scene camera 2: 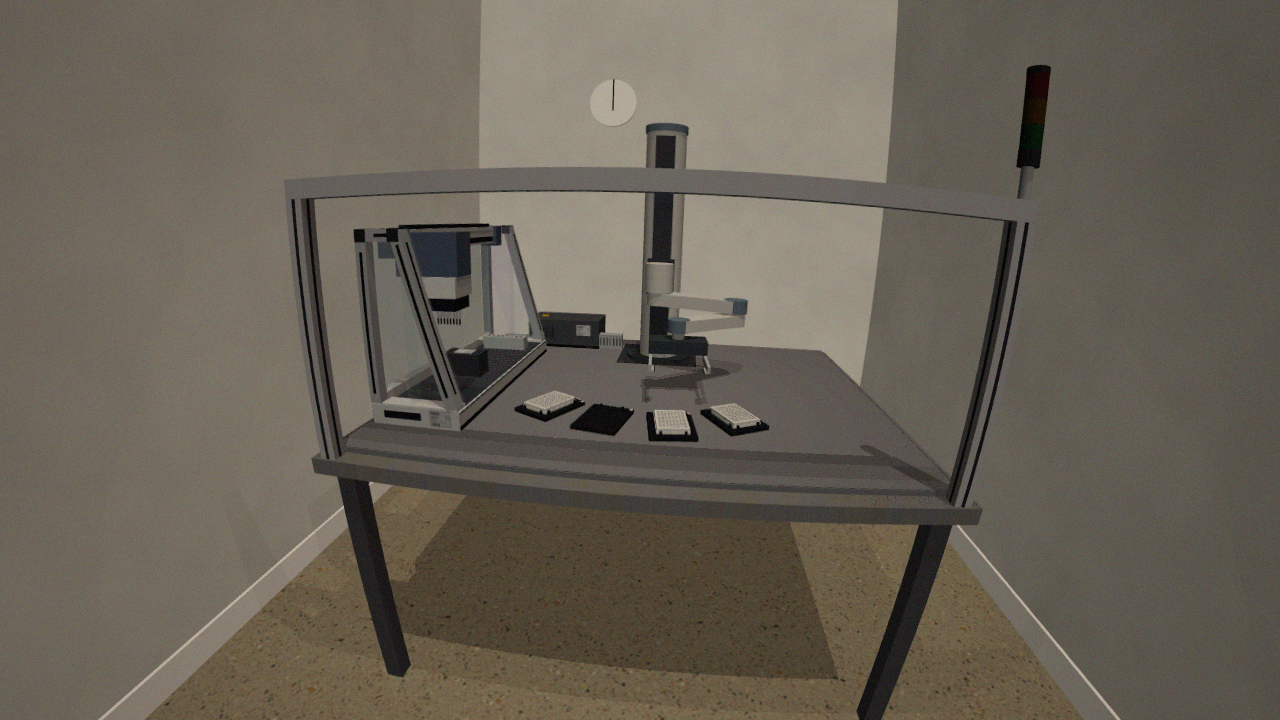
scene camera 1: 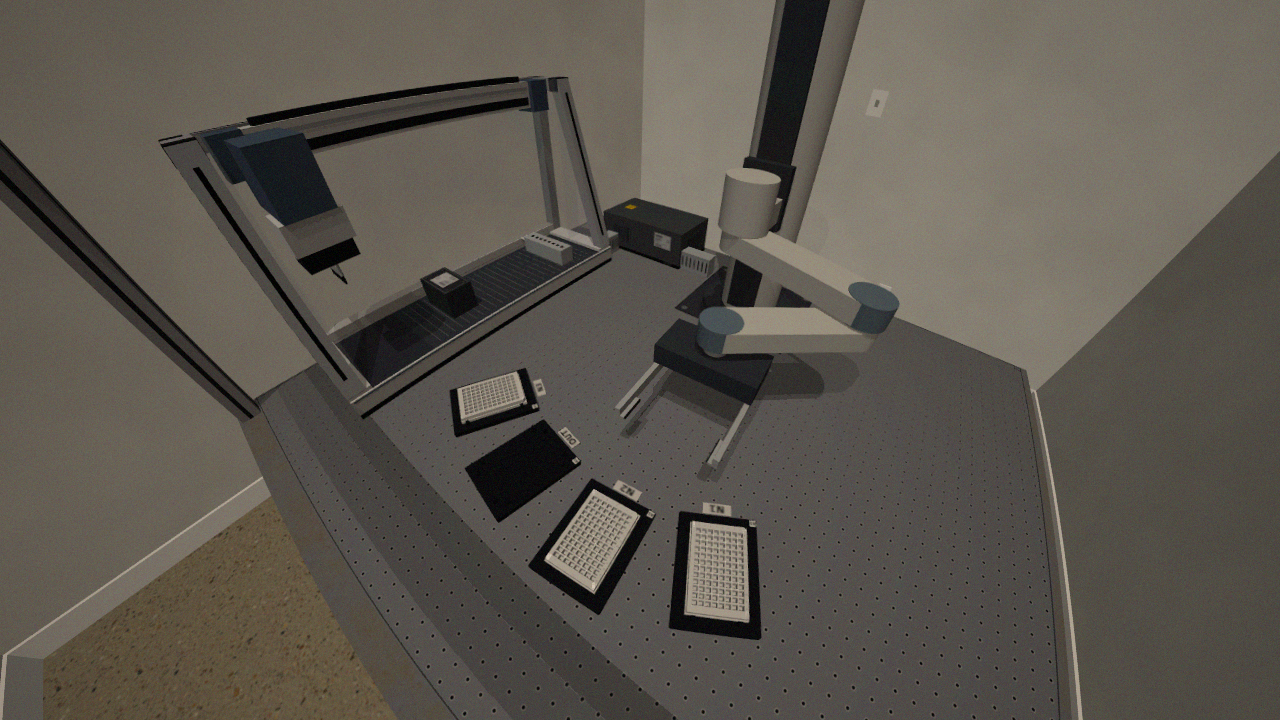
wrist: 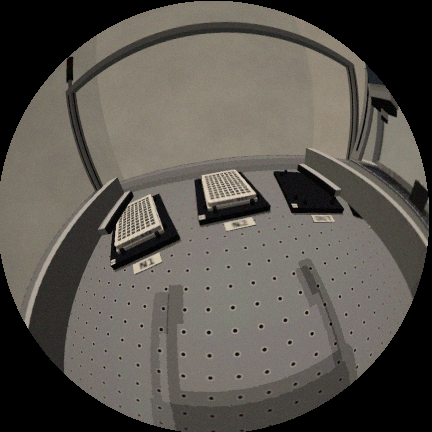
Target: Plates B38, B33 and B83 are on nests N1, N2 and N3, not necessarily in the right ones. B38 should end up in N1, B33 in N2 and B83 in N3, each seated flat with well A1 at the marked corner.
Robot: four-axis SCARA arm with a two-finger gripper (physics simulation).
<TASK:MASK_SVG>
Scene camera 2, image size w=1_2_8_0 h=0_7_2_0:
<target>my gripper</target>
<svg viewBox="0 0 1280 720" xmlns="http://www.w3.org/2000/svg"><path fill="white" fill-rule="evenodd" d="M649 334L648 372L655 372L655 366L652 366L652 354L703 356L702 360L705 366L703 373L710 374L711 367L707 359L708 341L706 337L685 336L685 334Z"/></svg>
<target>plate B83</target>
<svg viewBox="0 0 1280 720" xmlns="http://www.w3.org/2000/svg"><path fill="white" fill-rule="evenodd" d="M654 410L656 434L659 434L660 431L662 431L662 434L685 435L685 431L688 431L688 435L691 434L685 411Z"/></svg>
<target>plate B38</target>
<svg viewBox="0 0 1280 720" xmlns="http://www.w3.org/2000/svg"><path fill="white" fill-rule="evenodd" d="M709 409L713 415L727 425L731 424L733 429L736 429L737 425L742 428L754 426L757 422L760 423L759 425L761 424L759 418L737 404L712 406Z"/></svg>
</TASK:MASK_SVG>
